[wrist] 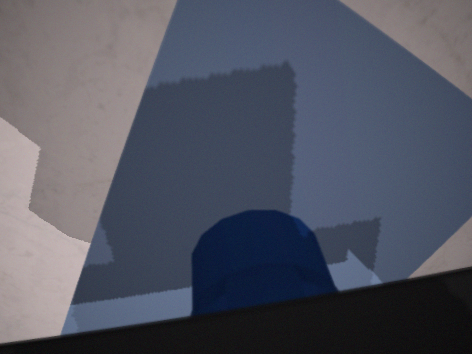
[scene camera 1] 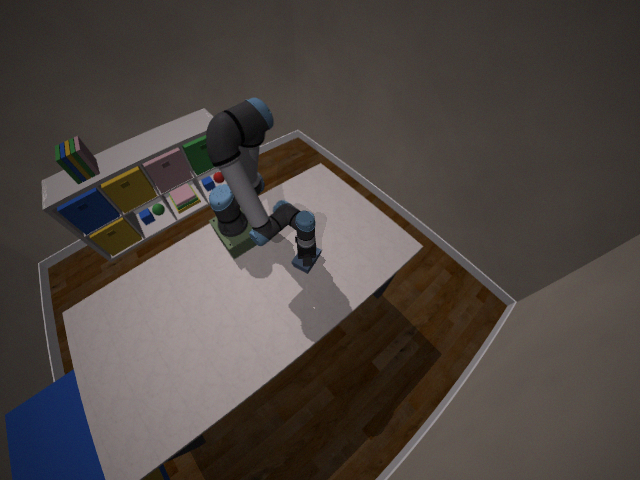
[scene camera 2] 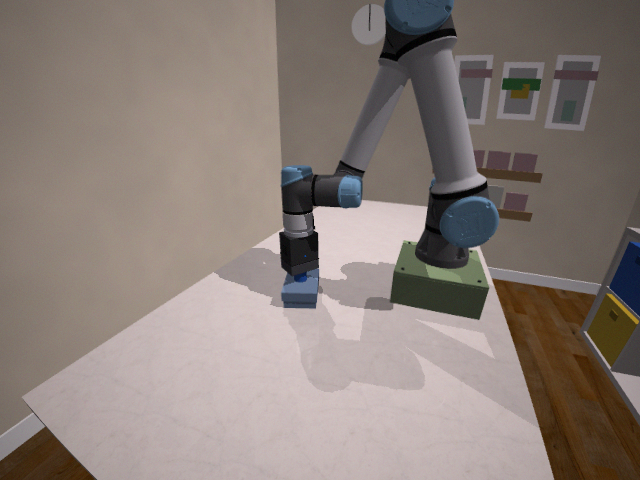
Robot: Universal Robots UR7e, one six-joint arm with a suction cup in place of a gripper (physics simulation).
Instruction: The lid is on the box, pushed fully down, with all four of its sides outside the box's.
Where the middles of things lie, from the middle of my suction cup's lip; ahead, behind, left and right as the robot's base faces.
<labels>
Now: the blue lid [scene camera 2: 292,291] 3 cm below my suction cup.
</labels>
